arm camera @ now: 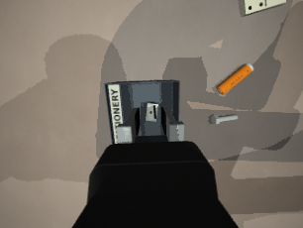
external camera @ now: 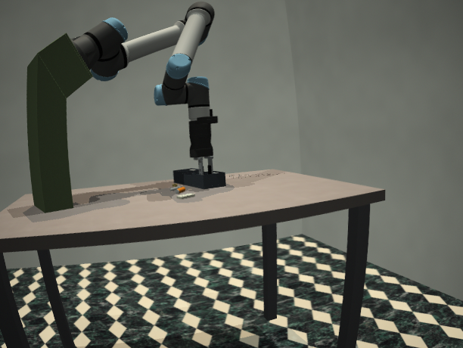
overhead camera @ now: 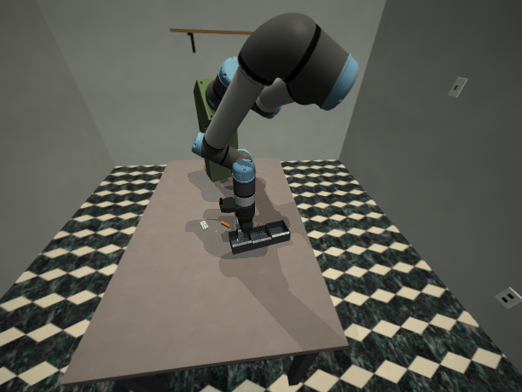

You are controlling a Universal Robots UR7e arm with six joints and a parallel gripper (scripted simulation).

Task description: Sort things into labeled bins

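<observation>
The grey bolt lies 11 cm behind my hand, 2 cm to the right of it and 5 cm below it. Also, from my hand: orange battery 10 cm behind, 8 cm to the right, 5 cm below; then brass nut 11 cm behind, 7 cm to the left, 5 cm below; then dark three-compartment bin row 2 cm behind, 8 cm to the left, 3 cm below.
</observation>
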